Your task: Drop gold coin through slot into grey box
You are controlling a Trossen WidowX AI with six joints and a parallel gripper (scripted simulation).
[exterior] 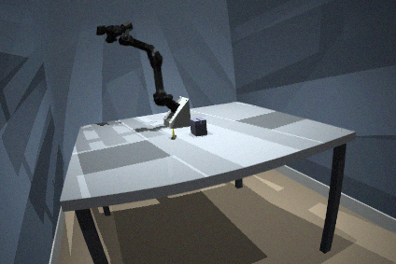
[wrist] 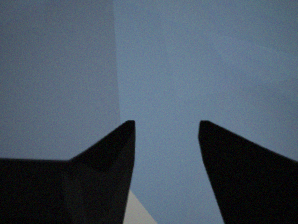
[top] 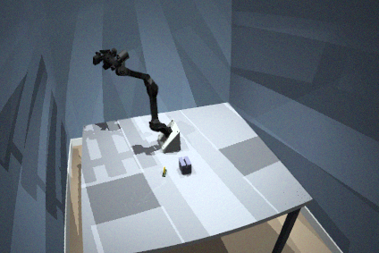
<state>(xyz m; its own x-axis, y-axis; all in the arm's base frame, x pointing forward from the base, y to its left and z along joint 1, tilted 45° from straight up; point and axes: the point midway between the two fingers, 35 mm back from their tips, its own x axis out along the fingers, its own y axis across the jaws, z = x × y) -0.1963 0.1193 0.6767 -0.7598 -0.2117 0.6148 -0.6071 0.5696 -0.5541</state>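
Right now my gripper tip is 520 mm short of the gold coin, 310 mm to the right of it and 650 mm above it.
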